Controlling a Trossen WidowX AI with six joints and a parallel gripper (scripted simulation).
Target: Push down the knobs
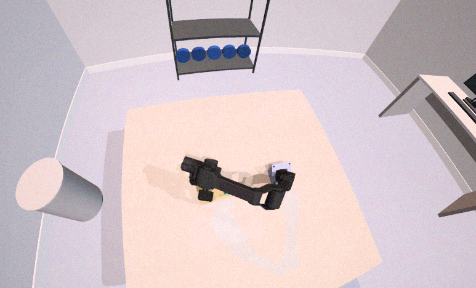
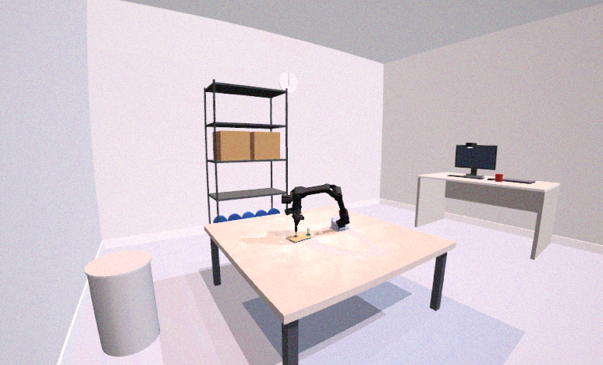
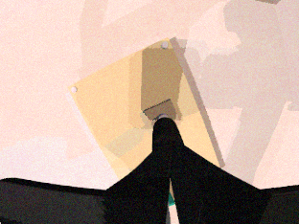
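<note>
The dark knob lies 2 cm below my gripper tip.
</note>
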